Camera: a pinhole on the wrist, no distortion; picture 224 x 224 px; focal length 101.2 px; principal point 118.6 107.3 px. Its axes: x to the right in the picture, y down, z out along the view. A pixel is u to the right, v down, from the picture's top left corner.
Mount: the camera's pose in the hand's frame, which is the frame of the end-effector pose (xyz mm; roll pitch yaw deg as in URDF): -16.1 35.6 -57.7 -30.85 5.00 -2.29
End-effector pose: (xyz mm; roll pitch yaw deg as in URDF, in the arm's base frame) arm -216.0 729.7 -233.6 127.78 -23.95 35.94
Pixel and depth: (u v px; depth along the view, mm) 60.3 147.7 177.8
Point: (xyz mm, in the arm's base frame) -227.7 511.1 -174.3
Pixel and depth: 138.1 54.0 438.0
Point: 156.9 539.6 -386.2
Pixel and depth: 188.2 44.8 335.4
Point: 178.6 693.8 -295.5
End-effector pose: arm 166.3 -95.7 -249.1 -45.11 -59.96 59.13
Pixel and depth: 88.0 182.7 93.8
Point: 124.8 19.0 -335.4
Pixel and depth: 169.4 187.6 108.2
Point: 143.9 71.1 -270.5
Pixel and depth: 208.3 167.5 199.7
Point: 110.3 181.3 -164.5
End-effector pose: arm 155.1 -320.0 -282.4 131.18 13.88 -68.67
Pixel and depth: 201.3 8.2 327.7
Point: 26.3 -589.5 -644.3
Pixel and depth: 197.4 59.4 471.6
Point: -67.2 -761.1 -600.3
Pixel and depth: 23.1 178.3 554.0
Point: -585.1 -186.5 158.0
